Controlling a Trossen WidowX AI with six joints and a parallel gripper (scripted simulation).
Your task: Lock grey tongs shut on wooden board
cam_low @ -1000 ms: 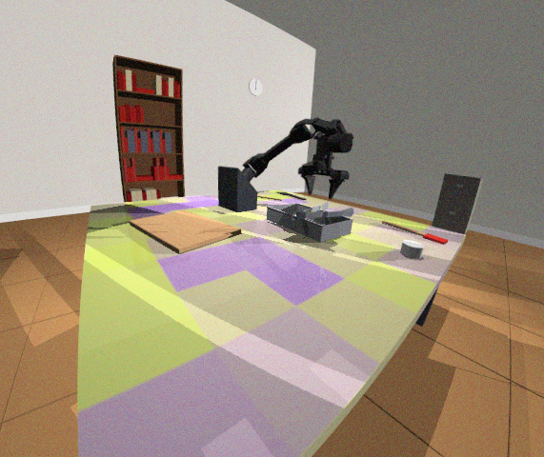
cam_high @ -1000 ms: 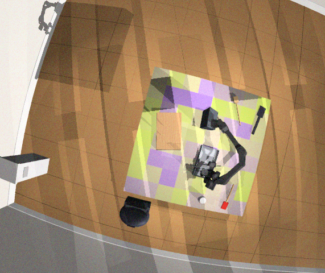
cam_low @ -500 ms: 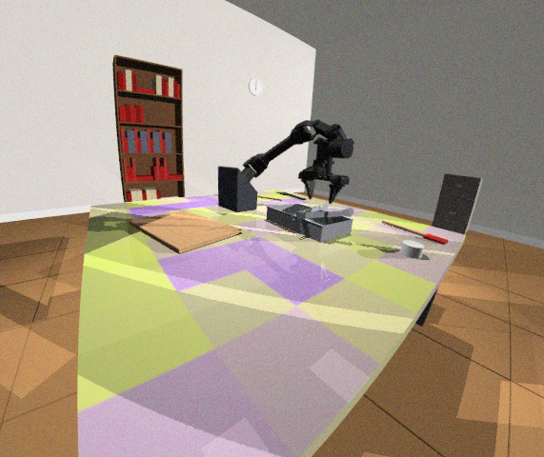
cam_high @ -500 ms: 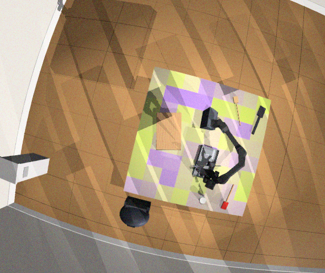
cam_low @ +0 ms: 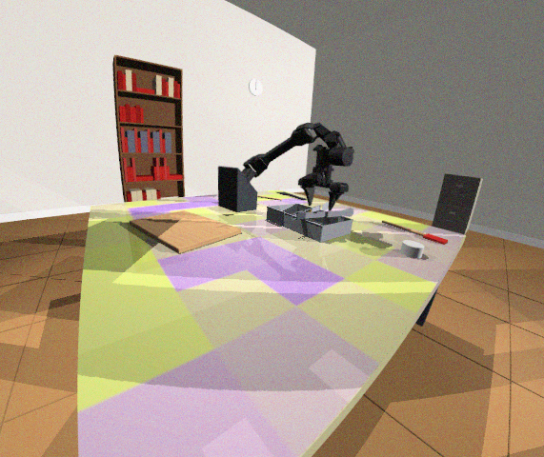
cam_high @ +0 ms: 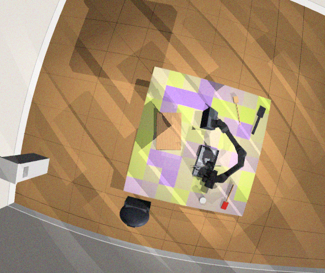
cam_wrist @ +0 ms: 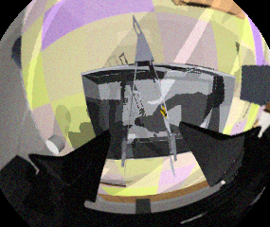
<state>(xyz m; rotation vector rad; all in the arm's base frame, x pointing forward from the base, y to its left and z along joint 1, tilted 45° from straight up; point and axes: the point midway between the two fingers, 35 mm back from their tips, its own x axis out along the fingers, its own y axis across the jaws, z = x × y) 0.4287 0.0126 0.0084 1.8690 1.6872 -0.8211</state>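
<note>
Right now the roasting tin is 60 mm behind my gripper tip, 20 mm to the left of it and 60 mm below it. Round my gripper tip: red spatula 300 mm ahead, 330 mm to the left, 80 mm below; wooden board 310 mm behind, 380 mm to the right, 80 mm below; white cup 320 mm ahead, 50 mm to the left, 70 mm below.
</note>
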